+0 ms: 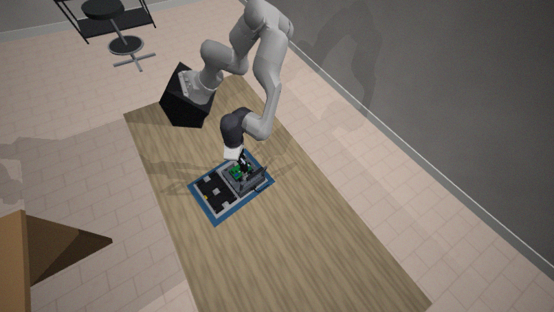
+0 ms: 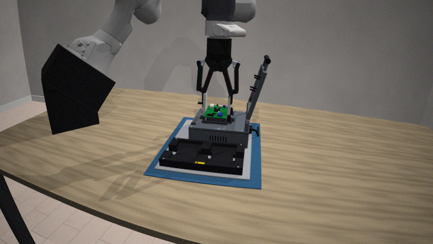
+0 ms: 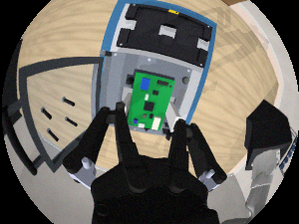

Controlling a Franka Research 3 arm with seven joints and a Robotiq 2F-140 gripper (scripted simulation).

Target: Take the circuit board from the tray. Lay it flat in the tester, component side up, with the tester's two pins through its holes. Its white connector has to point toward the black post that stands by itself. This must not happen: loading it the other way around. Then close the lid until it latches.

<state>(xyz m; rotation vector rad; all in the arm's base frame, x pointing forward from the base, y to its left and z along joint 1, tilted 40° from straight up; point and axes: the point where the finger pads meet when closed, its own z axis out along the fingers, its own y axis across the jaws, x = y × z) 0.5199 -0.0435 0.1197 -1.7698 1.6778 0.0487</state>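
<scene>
Now: the green circuit board 2 cm below my hand. Round my hand: tester lid (12 cm ahead, 2 cm to the left, 8 cm above).
</scene>
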